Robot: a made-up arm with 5 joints. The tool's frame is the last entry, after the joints. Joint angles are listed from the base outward. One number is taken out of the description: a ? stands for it. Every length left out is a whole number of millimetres.
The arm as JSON. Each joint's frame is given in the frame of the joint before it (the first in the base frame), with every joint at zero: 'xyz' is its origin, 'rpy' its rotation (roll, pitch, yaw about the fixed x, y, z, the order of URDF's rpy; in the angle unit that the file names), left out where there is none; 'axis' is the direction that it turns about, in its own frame. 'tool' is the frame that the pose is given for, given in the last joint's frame.
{
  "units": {
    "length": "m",
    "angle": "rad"
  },
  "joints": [
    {
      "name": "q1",
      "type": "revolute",
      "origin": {
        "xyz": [
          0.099,
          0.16,
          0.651
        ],
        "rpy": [
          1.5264,
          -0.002,
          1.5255
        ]
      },
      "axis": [
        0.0,
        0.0,
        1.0
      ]
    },
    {
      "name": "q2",
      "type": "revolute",
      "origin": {
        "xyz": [
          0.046,
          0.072,
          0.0
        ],
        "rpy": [
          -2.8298,
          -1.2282,
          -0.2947
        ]
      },
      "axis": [
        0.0,
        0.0,
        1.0
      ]
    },
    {
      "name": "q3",
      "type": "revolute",
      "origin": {
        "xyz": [
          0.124,
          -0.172,
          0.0
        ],
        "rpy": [
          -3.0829,
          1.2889,
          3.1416
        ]
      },
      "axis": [
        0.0,
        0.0,
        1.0
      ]
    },
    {
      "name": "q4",
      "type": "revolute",
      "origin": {
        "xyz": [
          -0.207,
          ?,
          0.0
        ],
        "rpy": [
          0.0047,
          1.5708,
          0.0
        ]
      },
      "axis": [
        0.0,
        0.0,
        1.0
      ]
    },
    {
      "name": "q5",
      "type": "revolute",
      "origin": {
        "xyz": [
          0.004,
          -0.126,
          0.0
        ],
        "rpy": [
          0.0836,
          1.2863,
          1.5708
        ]
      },
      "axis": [
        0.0,
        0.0,
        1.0
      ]
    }
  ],
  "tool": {
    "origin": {
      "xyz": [
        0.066,
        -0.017,
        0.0
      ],
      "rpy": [
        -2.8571,
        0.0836,
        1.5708
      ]
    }
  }
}
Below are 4 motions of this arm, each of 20 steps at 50 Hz.
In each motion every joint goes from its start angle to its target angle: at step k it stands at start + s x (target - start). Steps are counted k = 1, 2, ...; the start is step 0. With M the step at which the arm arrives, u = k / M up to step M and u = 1 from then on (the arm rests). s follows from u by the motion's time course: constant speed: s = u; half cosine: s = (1 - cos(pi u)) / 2; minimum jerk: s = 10 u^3 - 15 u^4 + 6 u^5.
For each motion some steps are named. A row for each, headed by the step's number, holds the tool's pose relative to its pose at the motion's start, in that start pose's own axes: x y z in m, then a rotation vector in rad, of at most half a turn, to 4 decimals.
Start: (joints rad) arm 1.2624 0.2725 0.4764 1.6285 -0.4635
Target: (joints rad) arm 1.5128 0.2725 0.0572 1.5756 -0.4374
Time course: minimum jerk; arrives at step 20
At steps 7, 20:
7: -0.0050 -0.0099 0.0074 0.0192 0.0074 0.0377
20: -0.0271 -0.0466 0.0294 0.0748 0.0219 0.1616

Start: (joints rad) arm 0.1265 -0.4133 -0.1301 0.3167 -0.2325
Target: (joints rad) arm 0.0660 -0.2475 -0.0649 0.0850 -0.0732
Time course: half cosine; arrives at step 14
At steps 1, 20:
1: 0.0008 0.0002 -0.0003 0.0006 0.0043 -0.0013
20: 0.0674 0.0197 -0.0383 0.0108 0.3477 -0.1132

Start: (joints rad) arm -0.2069 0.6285 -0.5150 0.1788 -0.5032
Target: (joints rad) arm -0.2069 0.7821 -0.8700 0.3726 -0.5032
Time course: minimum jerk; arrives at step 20
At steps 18, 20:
18: 0.0009 0.0407 -0.1260 -0.3704 0.1071 0.1468
20: 0.0007 0.0409 -0.1271 -0.3735 0.1079 0.1486

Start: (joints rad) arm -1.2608 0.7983 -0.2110 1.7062 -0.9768
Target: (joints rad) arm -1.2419 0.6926 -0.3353 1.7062 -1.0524
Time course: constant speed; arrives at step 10
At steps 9, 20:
9: -0.0245 0.0046 0.0051 -0.0885 -0.0147 0.1299
20: -0.0272 0.0050 0.0055 -0.0988 -0.0153 0.1441

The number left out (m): -0.032
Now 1 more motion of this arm.
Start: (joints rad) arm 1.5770 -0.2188 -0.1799 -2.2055 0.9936
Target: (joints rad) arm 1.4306 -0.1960 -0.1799 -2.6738 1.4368
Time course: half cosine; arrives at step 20
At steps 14, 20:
14: 0.0440 0.0681 -0.0225 -0.3697 0.1319 -0.3469
20: 0.0544 0.0815 -0.0315 -0.4749 0.1551 -0.4242

